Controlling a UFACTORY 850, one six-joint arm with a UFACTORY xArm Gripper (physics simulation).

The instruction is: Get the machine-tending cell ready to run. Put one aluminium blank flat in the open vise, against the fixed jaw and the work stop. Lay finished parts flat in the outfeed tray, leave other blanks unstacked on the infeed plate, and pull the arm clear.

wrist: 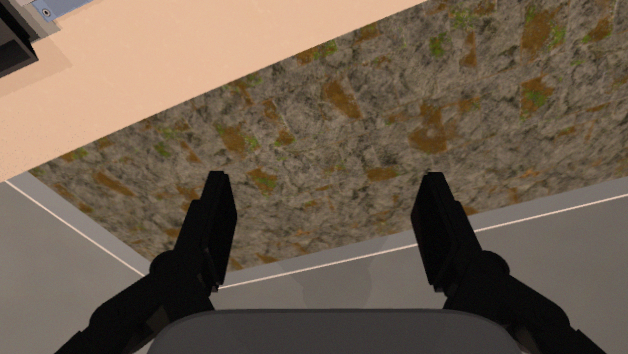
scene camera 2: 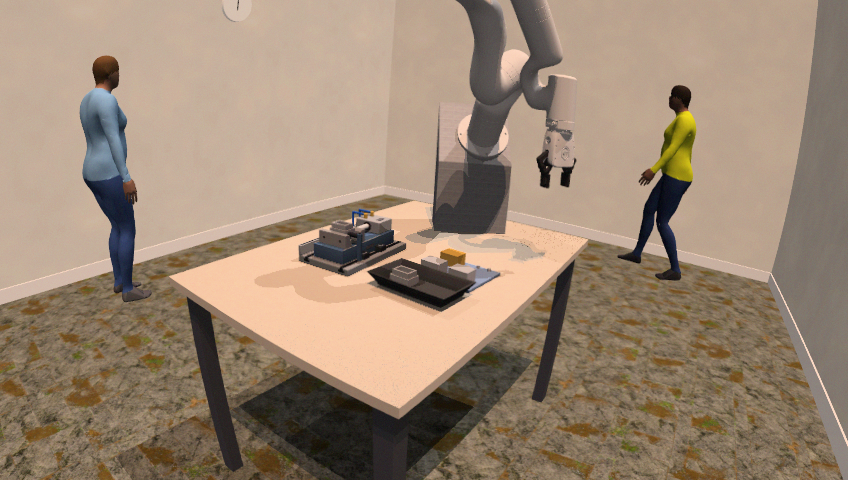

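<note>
The vise [scene camera 2: 336, 251], with a blue body and grey jaws, stands at the table's left. A small grey block [scene camera 2: 342, 226] shows at its top; its seating against jaw and stop cannot be made out. The black outfeed tray [scene camera 2: 440, 302] [wrist: 12, 56] holds a grey part [scene camera 2: 404, 274] with a rimmed top, apparently flat. Behind it, the blue infeed plate [scene camera 2: 491, 275] [wrist: 67, 7] bears two light grey blocks, one [scene camera 2: 435, 262] left and one [scene camera 2: 462, 272] right, partly hidden by the tray. An orange block [scene camera 2: 452, 256] sits behind them. My gripper [scene camera 2: 555, 183] [wrist: 325, 193] is open and empty, high beyond the table edge.
The table [scene camera 2: 333, 333] [wrist: 150, 65] carries the vise, tray and plate. The arm's grey pedestal [scene camera 2: 476, 199] stands at its back. A person in light blue [scene camera 2: 105, 136] stands at the left, and a person in yellow [scene camera 2: 678, 145] at the right, beyond my gripper.
</note>
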